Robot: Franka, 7 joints.
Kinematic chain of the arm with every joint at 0, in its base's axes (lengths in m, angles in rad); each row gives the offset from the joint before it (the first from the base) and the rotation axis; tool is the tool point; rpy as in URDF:
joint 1: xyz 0 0 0.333 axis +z
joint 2: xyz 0 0 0 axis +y
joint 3: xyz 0 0 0.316 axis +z
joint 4: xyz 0.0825 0 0 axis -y
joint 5: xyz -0.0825 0 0.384 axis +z
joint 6: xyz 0 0 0 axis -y
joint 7: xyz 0.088 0 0 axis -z
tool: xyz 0 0 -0.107 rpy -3.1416 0 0
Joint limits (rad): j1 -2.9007..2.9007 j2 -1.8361..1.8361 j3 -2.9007..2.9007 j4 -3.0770..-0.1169 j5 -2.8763..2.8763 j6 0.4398..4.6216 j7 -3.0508..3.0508
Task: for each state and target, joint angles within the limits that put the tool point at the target. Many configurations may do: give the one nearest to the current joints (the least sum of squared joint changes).
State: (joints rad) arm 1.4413 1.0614 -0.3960 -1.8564 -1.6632 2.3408 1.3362
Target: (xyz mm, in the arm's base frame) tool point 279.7 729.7 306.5
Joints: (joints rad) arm 1.5047 0.8599 -0.4002 -1.2754 -1.6852 2.3438 1.3362
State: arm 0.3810 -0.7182 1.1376 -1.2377 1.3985 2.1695 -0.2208
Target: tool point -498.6 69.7 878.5
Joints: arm 0.9633 -1.0635 0.7956 -1.4169 1.3410 2.0519 -0.2208
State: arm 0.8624 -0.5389 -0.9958 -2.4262 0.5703 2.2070 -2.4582
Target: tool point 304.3 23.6 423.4
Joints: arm 0.7339 -0.9471 -0.8546 -2.7700 0.5538 1.8791 -2.4582
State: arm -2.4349 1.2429 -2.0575 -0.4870 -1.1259 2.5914 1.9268
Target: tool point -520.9 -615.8 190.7
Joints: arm -2.2086 1.6634 -2.0116 -0.1169 -1.1261 3.1782 1.9268
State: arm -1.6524 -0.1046 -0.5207 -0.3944 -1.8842 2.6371 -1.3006
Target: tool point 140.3 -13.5 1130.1
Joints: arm -1.5811 -0.3622 0.1541 -0.5968 -1.9118 3.2537 -1.3006
